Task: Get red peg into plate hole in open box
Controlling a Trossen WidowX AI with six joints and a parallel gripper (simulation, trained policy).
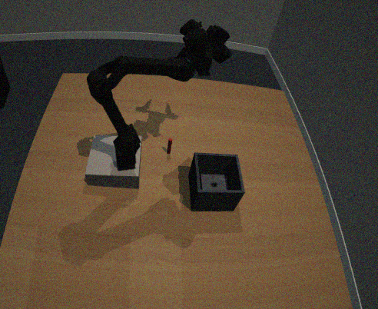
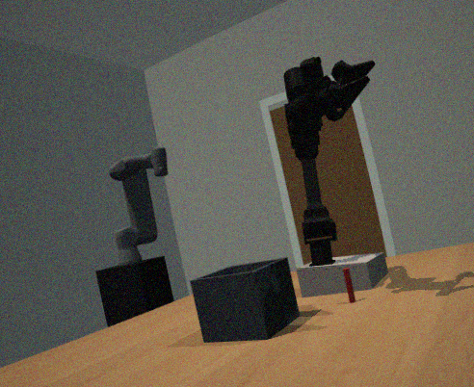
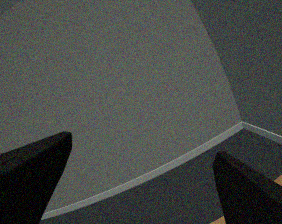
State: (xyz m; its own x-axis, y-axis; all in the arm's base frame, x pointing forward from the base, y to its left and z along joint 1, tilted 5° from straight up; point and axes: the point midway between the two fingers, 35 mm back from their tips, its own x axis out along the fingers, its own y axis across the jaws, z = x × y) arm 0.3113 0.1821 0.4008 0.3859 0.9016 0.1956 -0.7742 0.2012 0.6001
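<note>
Right now my gripper tip is 440 mm above the red peg, 160 mm to the left of it and 130 mm past it. From my gripper tip the other things lie so: light grey plate: 430 mm below, 370 mm to the right, 10 mm behind.
</note>
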